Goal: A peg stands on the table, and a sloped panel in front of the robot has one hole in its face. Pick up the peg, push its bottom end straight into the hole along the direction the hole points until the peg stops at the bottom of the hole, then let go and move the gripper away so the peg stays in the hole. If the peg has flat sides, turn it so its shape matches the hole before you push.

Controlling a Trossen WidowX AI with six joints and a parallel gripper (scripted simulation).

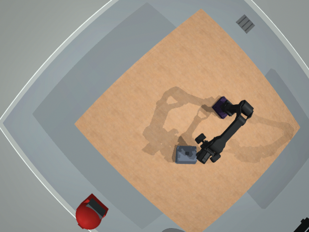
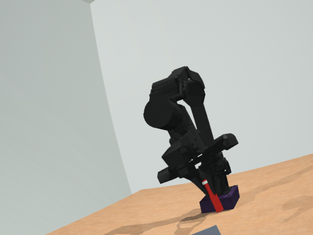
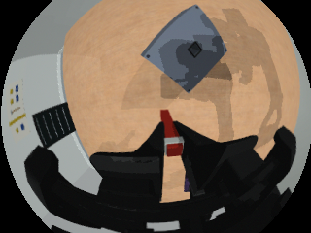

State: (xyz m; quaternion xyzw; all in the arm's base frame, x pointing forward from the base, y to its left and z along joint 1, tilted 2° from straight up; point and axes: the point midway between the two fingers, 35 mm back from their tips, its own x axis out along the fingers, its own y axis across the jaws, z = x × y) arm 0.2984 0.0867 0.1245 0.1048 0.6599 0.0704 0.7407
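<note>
Right now my gripper tip is 110 mm short of the panel, 30 mm to the left of it and 90 mm above it. Round my gripper tip: red peg 20 mm above.
</note>
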